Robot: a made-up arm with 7 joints.
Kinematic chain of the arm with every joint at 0, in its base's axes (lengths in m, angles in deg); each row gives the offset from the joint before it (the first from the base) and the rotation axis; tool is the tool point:
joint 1: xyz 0 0 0.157 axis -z
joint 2: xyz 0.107 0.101 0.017 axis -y
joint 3: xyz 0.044 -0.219 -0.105 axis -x
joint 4: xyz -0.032 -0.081 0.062 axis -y
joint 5: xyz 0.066 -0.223 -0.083 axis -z
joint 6: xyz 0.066 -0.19 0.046 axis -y
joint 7: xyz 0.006 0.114 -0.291 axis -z
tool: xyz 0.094 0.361 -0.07
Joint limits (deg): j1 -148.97..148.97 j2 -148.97..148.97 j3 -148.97..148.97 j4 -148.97..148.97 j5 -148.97..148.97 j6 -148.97..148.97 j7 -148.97..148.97
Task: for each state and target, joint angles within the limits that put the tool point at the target. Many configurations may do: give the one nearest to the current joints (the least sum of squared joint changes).
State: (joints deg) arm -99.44 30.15 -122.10 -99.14 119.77 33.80 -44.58
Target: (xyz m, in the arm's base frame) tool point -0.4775 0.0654 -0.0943
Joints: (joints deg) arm -80.00 33.98 -136.45 -64.95 109.78 24.41 -39.28
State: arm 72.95 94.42 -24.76 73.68 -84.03 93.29 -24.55
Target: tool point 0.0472 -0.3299 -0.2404
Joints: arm 60.89 66.59 -32.36 60.46 -122.03 110.98 -8.06
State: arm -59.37 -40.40 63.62 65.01 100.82 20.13 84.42
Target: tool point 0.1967 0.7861 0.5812
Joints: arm -85.98 -43.06 84.03 71.06 81.43 25.31 75.30
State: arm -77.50 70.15 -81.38 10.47 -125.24 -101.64 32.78
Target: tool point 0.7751 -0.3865 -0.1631
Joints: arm -26.33 53.25 -43.93 9.53 -115.38 -124.79 11.30
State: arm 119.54 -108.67 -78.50 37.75 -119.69 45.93 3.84
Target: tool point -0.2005 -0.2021 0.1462
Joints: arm 105.36 -114.17 -82.35 35.37 -85.31 56.95 37.95
